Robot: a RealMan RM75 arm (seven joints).
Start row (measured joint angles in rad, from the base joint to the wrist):
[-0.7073 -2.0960 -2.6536 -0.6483 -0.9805 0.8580 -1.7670]
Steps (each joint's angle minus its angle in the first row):
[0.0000 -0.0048 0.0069 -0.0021 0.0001 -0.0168 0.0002]
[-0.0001 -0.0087 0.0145 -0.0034 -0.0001 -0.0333 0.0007]
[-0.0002 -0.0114 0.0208 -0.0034 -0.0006 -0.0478 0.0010]
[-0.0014 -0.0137 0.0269 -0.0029 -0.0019 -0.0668 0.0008]
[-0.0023 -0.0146 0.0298 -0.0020 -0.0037 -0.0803 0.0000]
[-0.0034 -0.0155 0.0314 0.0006 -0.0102 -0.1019 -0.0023]
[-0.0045 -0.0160 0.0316 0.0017 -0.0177 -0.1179 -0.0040]
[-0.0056 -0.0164 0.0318 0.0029 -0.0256 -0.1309 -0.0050]
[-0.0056 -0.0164 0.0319 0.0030 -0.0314 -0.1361 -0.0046]
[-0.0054 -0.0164 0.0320 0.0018 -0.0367 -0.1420 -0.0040]
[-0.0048 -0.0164 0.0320 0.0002 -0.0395 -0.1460 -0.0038]
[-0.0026 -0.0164 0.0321 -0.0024 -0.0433 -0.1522 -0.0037]
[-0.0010 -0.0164 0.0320 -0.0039 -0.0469 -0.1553 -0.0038]
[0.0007 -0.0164 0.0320 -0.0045 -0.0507 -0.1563 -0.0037]
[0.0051 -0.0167 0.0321 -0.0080 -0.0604 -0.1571 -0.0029]
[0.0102 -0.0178 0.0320 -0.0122 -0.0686 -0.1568 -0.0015]
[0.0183 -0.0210 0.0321 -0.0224 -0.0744 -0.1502 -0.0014]
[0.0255 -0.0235 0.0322 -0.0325 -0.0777 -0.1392 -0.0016]
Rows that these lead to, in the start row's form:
[-0.7073 -2.1008 -2.6467 -0.6504 -0.9804 0.8412 -1.7668]
[-0.7074 -2.1047 -2.6391 -0.6517 -0.9806 0.8247 -1.7663]
[-0.7075 -2.1074 -2.6328 -0.6517 -0.9811 0.8102 -1.7660]
[-0.7087 -2.1097 -2.6267 -0.6512 -0.9824 0.7912 -1.7662]
[-0.7096 -2.1106 -2.6238 -0.6503 -0.9842 0.7777 -1.7670]
[-0.7107 -2.1115 -2.6222 -0.6477 -0.9907 0.7561 -1.7693]
[-0.7118 -2.1120 -2.6220 -0.6466 -0.9982 0.7401 -1.7710]
[-0.7129 -2.1124 -2.6218 -0.6454 -1.0061 0.7271 -1.7720]
[-0.7129 -2.1124 -2.6217 -0.6453 -1.0119 0.7219 -1.7716]
[-0.7127 -2.1124 -2.6216 -0.6465 -1.0172 0.7160 -1.7710]
[-0.7121 -2.1124 -2.6216 -0.6481 -1.0200 0.7120 -1.7708]
[-0.7099 -2.1124 -2.6215 -0.6507 -1.0238 0.7058 -1.7707]
[-0.7083 -2.1124 -2.6216 -0.6522 -1.0274 0.7027 -1.7708]
[-0.7066 -2.1124 -2.6216 -0.6528 -1.0312 0.7017 -1.7707]
[-0.7022 -2.1127 -2.6215 -0.6563 -1.0409 0.7009 -1.7699]
[-0.6971 -2.1138 -2.6216 -0.6605 -1.0491 0.7012 -1.7685]
[-0.6890 -2.1170 -2.6215 -0.6707 -1.0549 0.7078 -1.7684]
[-0.6818 -2.1195 -2.6214 -0.6808 -1.0582 0.7188 -1.7686]

